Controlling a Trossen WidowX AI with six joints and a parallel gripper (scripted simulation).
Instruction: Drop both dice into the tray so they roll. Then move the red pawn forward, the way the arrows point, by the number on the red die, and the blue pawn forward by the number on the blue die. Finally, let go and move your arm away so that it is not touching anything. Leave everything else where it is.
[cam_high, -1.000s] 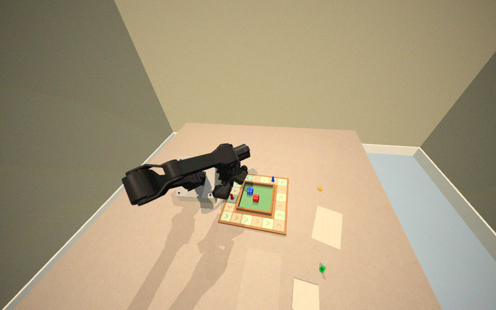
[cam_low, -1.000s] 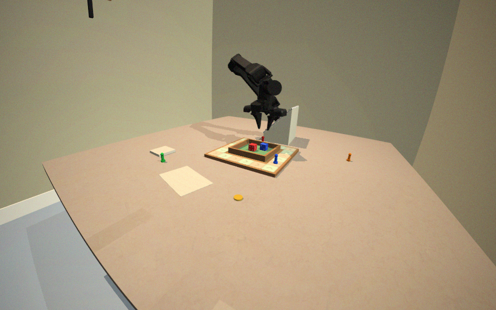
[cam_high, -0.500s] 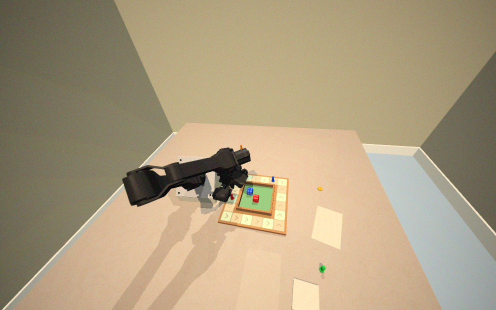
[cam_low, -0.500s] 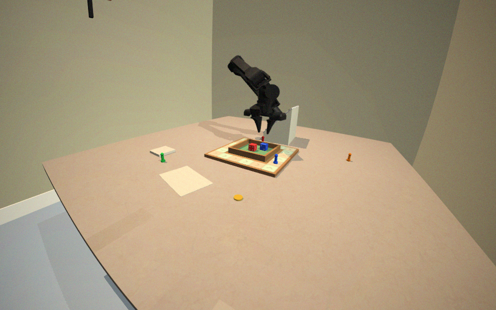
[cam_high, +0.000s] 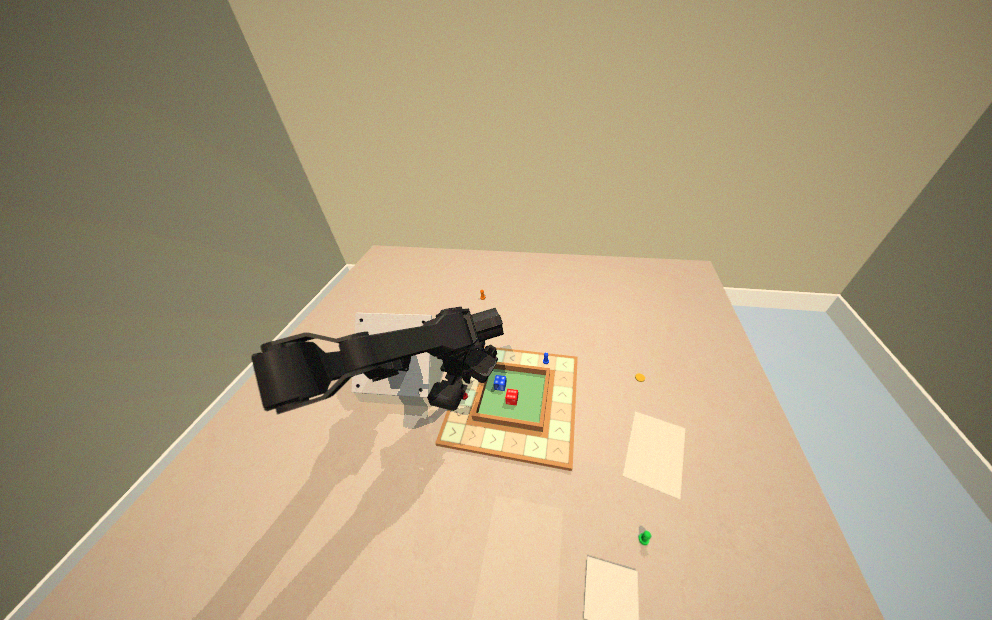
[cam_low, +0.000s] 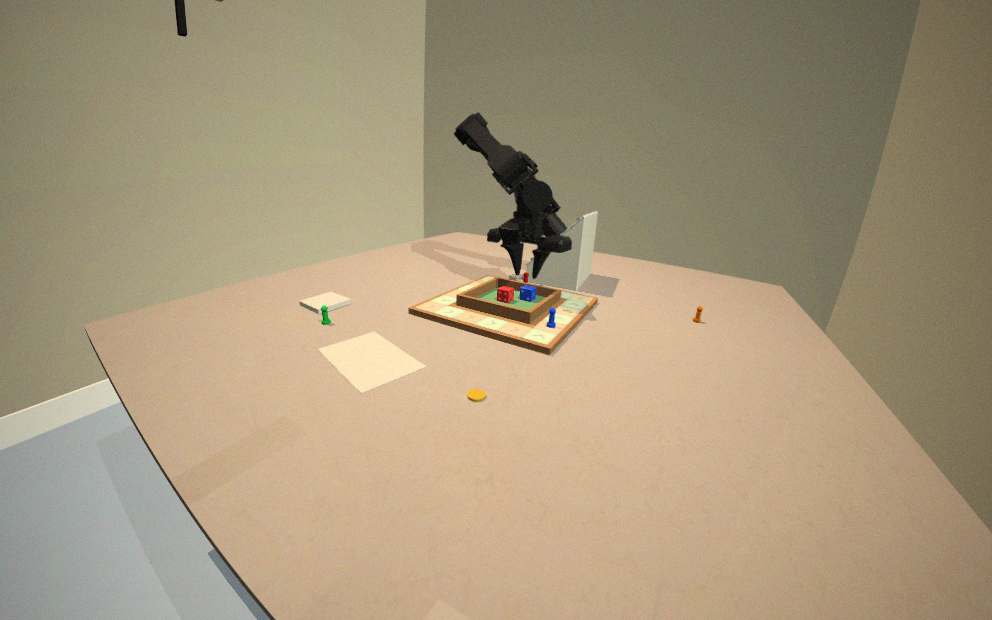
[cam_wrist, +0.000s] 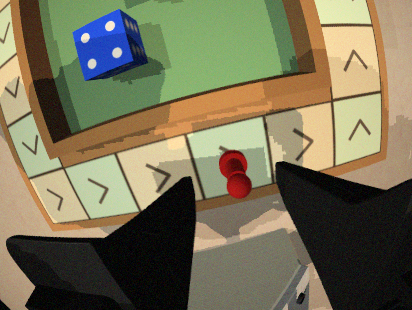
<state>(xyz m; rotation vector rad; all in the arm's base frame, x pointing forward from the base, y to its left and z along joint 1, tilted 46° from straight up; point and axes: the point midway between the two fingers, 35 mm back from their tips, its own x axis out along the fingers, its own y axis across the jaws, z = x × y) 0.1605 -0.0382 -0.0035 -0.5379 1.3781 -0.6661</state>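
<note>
Right now my gripper tip is 10 mm above the red pawn. The rest, counted from my gripper tip: blue pawn 180 mm ahead, 130 mm to the left, 10 mm below; then green tray 110 mm ahead, 30 mm below, 20 mm to the left; then orange pawn 380 mm to the left, 40 mm behind, 20 mm below.
</note>
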